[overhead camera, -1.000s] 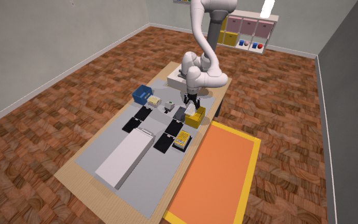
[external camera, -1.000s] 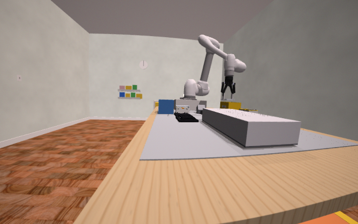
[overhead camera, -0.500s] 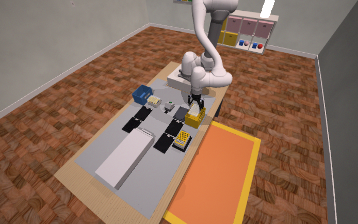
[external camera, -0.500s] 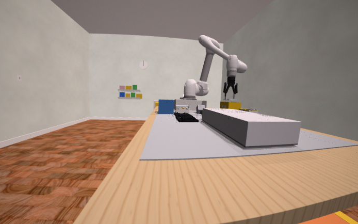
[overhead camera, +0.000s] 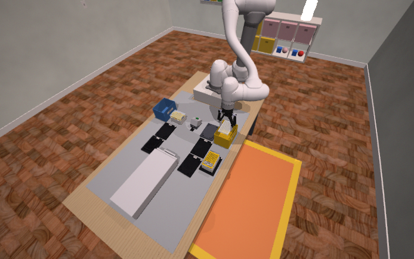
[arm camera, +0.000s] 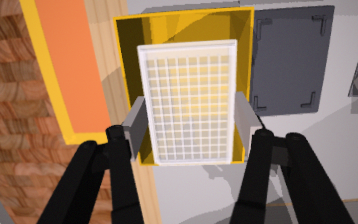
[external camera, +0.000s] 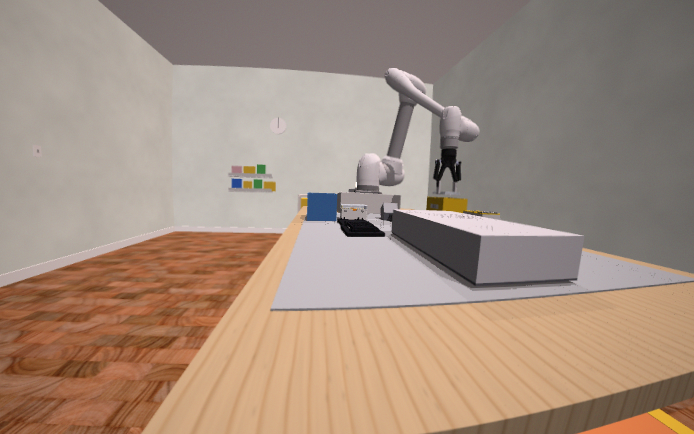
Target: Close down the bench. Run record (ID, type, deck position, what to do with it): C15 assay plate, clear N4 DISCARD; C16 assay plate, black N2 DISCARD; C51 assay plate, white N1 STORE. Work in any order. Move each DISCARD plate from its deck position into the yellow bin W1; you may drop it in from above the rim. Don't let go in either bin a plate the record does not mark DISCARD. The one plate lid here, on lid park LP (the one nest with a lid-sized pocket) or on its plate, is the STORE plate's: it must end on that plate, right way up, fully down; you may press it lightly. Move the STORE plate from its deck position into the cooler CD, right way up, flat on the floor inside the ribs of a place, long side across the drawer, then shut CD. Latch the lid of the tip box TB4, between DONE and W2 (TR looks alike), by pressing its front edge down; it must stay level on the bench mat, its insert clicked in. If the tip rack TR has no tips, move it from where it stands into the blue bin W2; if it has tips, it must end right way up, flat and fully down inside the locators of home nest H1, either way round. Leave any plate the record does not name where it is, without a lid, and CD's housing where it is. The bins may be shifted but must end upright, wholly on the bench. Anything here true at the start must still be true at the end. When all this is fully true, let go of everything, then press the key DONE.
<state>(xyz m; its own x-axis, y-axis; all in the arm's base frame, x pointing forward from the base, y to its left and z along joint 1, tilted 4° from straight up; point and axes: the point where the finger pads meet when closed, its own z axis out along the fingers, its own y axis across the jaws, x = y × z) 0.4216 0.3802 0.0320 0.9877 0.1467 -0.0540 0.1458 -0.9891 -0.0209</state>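
My hand is 20 mm above the pale plate. The rest, counted from my hand: grey lid park: 160 mm below, 140 mm to the right, 20 mm ahead; then yellow bin W1: 130 mm below; then black nest N3: 200 mm ahead, 160 mm below, 100 mm to the right.
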